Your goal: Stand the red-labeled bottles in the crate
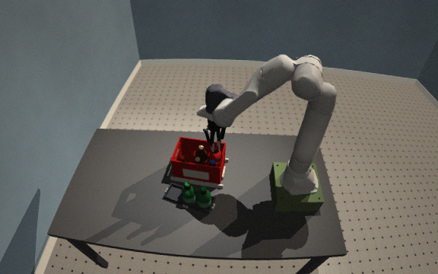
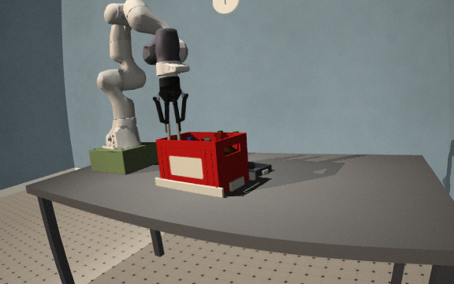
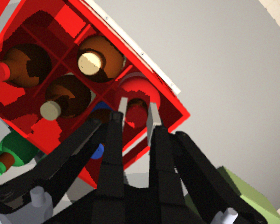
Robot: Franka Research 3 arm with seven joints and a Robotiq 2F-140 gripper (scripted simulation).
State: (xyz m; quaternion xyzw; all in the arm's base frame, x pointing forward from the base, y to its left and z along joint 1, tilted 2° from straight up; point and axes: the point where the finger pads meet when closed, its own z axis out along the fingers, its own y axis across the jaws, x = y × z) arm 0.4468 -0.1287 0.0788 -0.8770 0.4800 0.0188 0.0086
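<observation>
My hand is 90 mm above the red-labeled bottle. Round my hand: red crate (90 mm ahead, 40 mm to the left, 110 mm below).
</observation>
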